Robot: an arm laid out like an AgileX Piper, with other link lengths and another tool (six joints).
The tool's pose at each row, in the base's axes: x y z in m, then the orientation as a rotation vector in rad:
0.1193, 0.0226, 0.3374, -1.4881, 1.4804, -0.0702
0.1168, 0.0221, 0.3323, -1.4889, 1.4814, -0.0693
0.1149, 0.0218, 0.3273, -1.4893, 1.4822, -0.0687
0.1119, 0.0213, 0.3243, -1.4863, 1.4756, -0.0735
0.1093, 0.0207, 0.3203, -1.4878, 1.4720, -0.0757
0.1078, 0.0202, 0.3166, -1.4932, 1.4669, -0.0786
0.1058, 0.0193, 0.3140, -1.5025, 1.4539, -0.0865
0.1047, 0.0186, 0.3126, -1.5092, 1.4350, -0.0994
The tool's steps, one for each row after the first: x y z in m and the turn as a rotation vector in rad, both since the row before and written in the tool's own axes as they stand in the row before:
0.0027, 0.0050, 0.0007, -0.0013, 0.0005, 0.0004
0.0026, 0.0045, 0.0011, -0.0008, 0.0004, 0.0004
0.0014, 0.0040, -0.0007, 0.0066, -0.0029, -0.0037
0.0021, 0.0043, 0.0000, 0.0012, -0.0010, -0.0035
0.0021, 0.0034, 0.0006, -0.0008, -0.0006, -0.0065
0.0017, 0.0029, -0.0005, 0.0013, -0.0025, -0.0145
0.0010, 0.0016, -0.0004, 0.0074, -0.0045, -0.0182

